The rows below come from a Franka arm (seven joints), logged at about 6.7 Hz.
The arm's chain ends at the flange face. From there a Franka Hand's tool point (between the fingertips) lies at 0.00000 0.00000 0.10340 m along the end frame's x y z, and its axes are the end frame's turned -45 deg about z.
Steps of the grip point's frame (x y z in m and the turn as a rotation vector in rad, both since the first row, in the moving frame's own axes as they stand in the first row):
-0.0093 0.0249 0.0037 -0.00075 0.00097 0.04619
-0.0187 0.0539 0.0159 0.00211 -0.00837 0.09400
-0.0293 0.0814 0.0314 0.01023 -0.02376 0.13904
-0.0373 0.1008 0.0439 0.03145 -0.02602 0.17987
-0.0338 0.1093 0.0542 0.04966 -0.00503 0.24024
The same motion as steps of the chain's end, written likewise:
0.0109 0.0242 0.0037 0.00016 0.00122 0.04619
0.0257 0.0509 0.0159 -0.00443 -0.00741 0.09400
0.0394 0.0775 0.0314 -0.00957 -0.02403 0.13904
0.0490 0.0984 0.0440 0.00384 -0.04064 0.17987
0.0570 0.1049 0.0543 0.03156 -0.03867 0.24024

